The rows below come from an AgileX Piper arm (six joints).
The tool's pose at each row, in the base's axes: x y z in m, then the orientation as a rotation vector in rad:
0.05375 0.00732 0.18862 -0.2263 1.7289 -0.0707
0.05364 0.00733 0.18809 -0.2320 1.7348 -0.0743
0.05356 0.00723 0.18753 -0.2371 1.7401 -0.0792
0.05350 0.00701 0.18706 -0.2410 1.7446 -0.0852
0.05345 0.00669 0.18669 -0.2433 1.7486 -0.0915
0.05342 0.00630 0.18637 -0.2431 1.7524 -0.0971
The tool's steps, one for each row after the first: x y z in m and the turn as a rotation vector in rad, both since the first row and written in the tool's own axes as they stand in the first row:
0.00053 0.00011 -0.00002 -0.0014 0.0064 -0.0054
0.00110 0.00012 -0.00001 -0.0015 0.0123 -0.0112
0.00161 0.00000 0.00000 -0.0001 0.0176 -0.0169
0.00204 -0.00025 -0.00001 0.0024 0.0223 -0.0217
0.00243 -0.00057 -0.00002 0.0059 0.0267 -0.0244

